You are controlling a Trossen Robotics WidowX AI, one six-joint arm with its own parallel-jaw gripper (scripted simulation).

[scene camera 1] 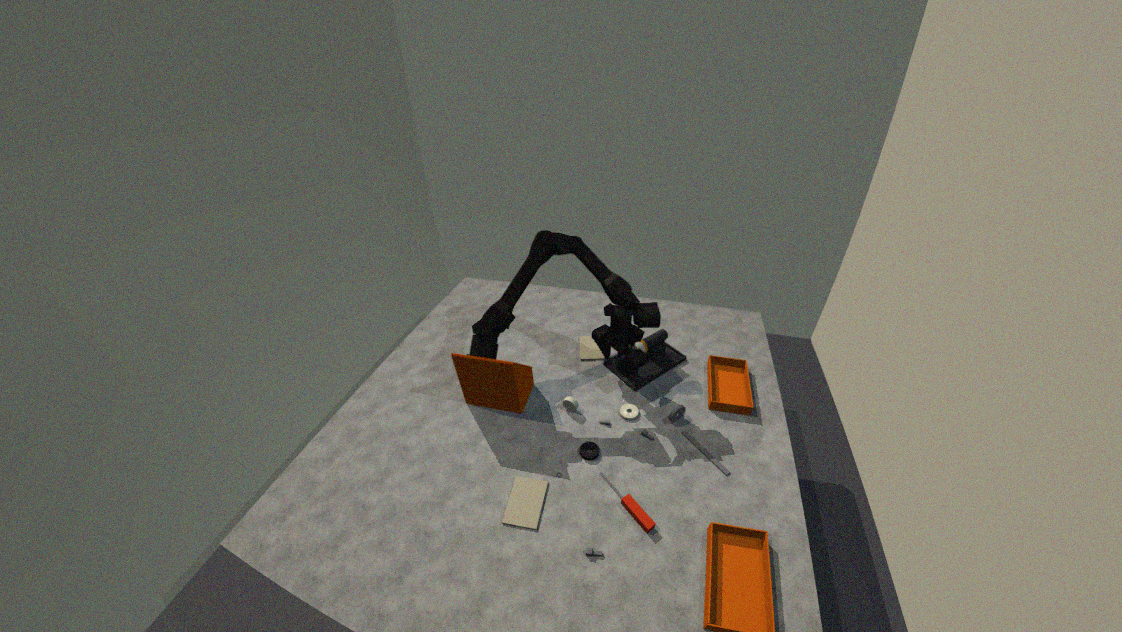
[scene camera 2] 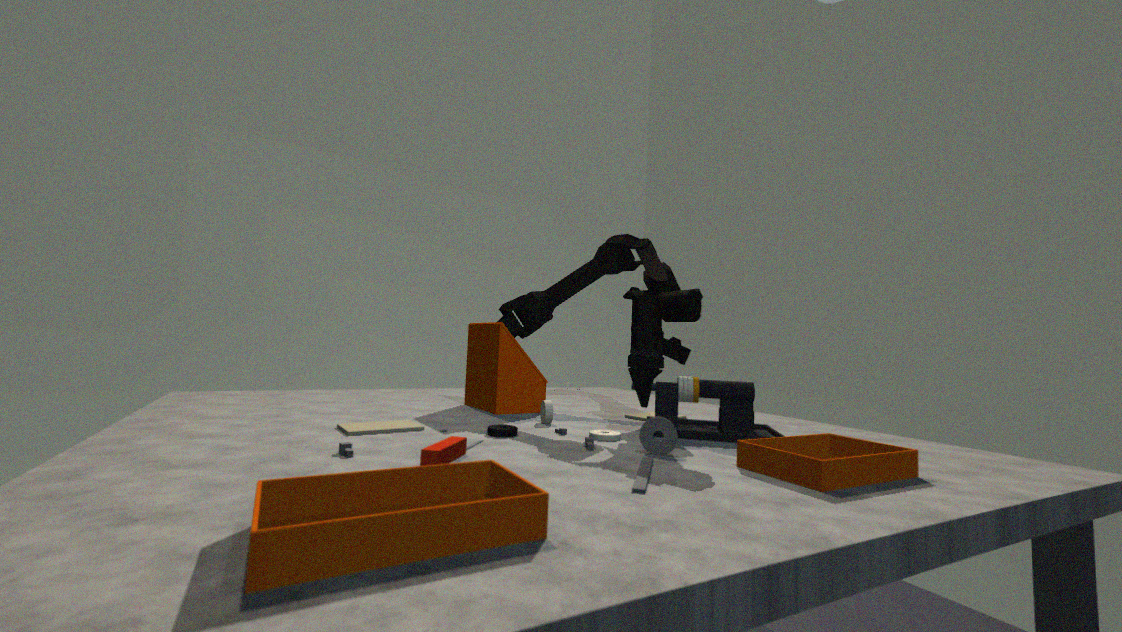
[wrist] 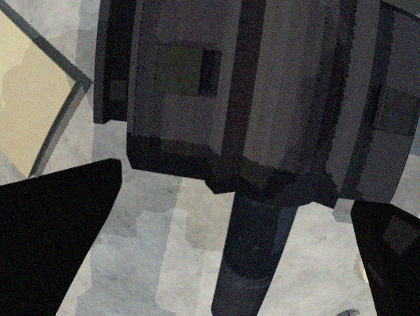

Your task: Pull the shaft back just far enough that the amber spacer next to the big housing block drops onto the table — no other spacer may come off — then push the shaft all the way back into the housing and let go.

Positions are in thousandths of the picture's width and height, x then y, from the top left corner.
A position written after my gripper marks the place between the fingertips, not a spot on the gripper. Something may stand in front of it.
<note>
My gripper (scene camera 2: 574, 640) is open, with nothing in its grasp. Further things: a red-handled screwdriver (scene camera 2: 402, 711), a cream plate (scene camera 1: 469, 790) and a housing block (scene camera 2: 656, 661).
My gripper is seen too in scene camera 1 (scene camera 1: 550, 581) and in the wrist view (wrist: 580, 600). The housing block is seen too in scene camera 1 (scene camera 1: 591, 566) and in the wrist view (wrist: 685, 350). The wrist view misses the red-handled screwdriver: it is out of frame.
</note>
